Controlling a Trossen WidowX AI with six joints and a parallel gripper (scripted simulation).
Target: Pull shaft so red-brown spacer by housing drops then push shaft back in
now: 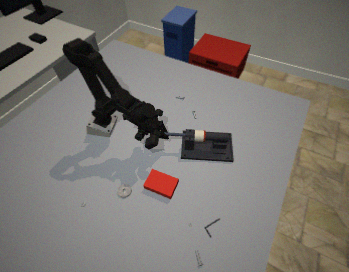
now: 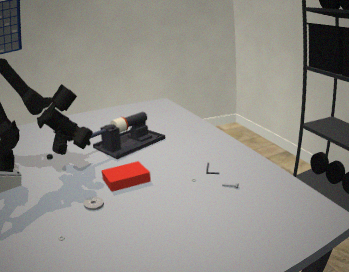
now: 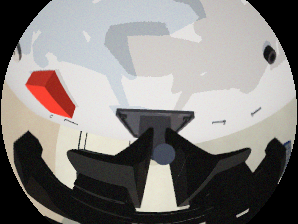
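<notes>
Now: hand 9 cm short of the shaft and 2 cm to the right of it. The rest, counted from my hand: red-brown spacer (18 cm ahead, 5 cm to the left); fixture (19 cm ahead, 5 cm to the left, 3 cm below); cream spacer (16 cm ahead, 4 cm to the left).
</notes>
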